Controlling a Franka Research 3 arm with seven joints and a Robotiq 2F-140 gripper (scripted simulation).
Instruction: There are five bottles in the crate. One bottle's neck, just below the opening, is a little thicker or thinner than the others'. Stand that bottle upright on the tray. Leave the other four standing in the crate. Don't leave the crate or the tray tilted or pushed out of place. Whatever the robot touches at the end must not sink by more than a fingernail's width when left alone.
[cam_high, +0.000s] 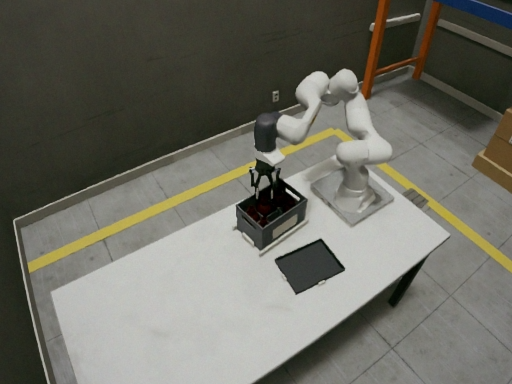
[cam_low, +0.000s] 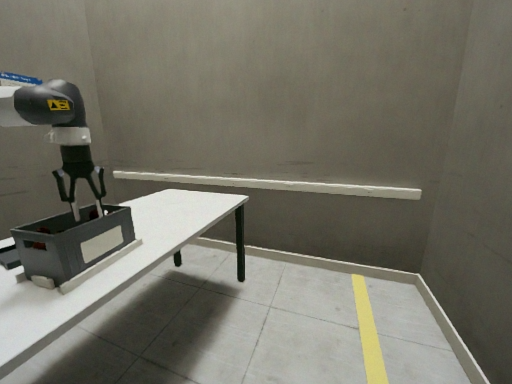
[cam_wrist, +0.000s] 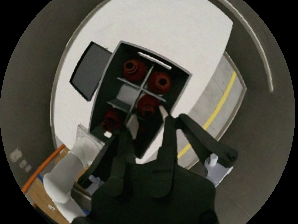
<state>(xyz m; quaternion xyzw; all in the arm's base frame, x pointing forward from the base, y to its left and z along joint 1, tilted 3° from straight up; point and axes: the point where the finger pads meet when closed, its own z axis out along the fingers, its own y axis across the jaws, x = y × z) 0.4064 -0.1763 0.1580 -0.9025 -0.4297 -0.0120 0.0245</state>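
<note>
My gripper is now 1 cm past the dark grey crate, 5 cm to the right of it and 12 cm above it. From my hand the other things lie so: flat black tray: 1 cm behind, 33 cm to the left, 19 cm below.
</note>
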